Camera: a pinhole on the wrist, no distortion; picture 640 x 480 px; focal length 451.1 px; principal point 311.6 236.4 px. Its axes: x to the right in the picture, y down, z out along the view. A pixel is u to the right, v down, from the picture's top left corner.
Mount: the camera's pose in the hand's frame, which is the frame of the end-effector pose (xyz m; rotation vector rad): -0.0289 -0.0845 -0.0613 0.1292 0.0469 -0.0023
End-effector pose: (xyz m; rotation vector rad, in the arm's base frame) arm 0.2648 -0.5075 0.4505 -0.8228 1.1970 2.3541
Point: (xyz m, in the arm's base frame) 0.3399 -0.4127 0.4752
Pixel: 150 308
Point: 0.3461 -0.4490 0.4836
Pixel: 40 423
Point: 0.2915 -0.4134 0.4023
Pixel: 479 241
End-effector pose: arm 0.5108 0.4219 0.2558 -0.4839 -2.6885 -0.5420
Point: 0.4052 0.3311 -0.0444
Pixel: 260 116
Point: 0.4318 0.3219 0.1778
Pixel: 452 71
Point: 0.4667 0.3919 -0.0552
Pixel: 201 222
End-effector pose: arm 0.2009 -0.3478 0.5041 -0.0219 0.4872 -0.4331
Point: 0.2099 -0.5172 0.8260
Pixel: 243 166
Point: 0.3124 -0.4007 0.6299
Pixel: 458 429
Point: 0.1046 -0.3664 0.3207
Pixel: behind the camera
